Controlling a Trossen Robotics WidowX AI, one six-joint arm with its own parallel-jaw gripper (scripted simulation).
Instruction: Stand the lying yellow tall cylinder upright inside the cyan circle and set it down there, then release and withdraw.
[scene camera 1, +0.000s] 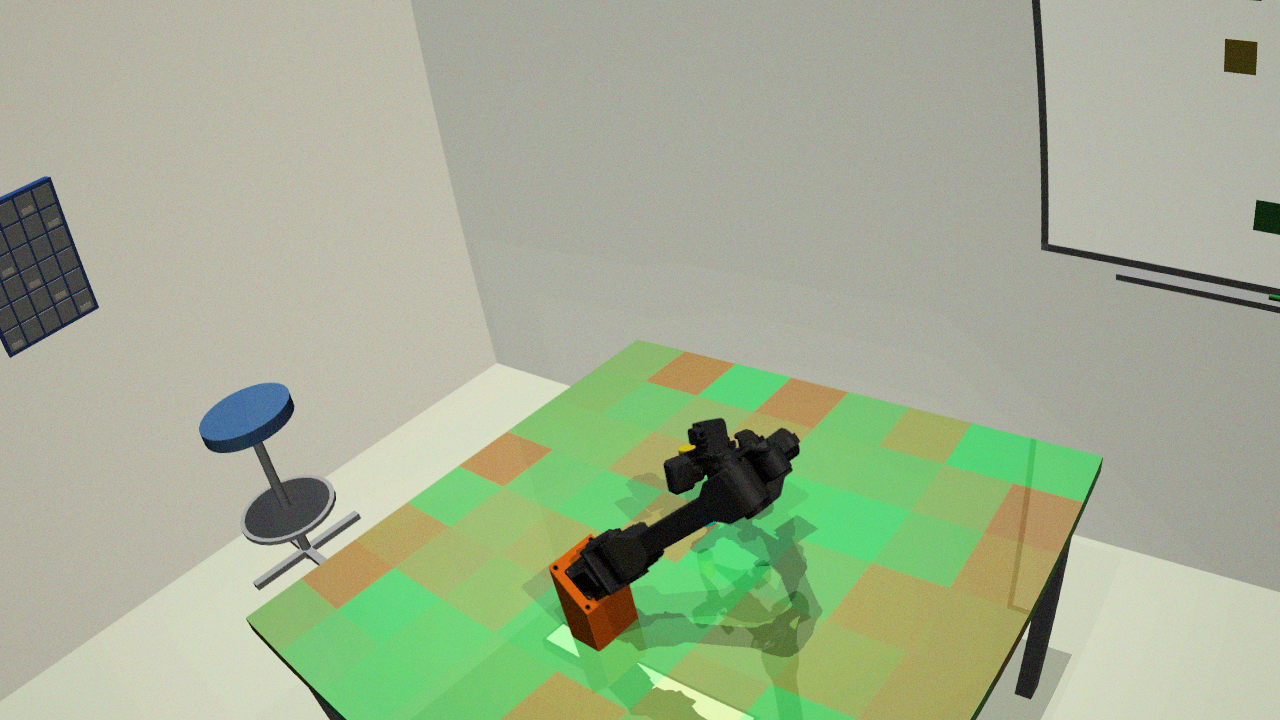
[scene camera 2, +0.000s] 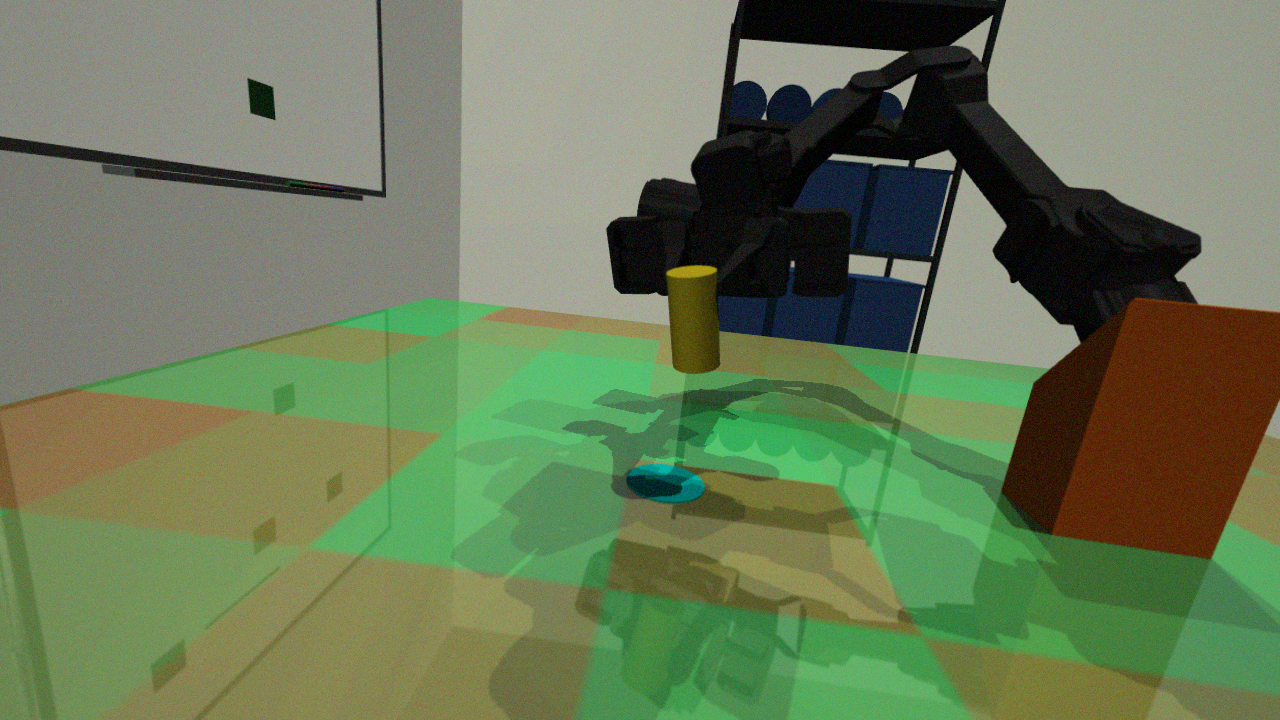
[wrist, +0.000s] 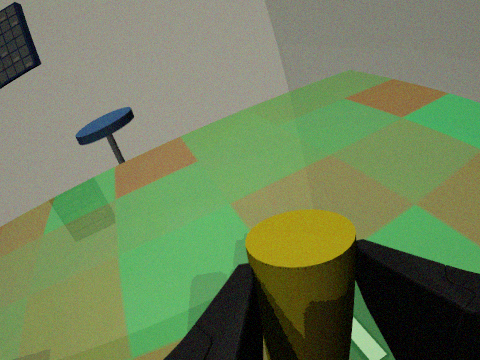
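Note:
Scene camera 1 shows my gripper, and you'd see the gripper in the wrist view too. It's holding a yellow tall cylinder, and there's a cyan circle that I can see as well.

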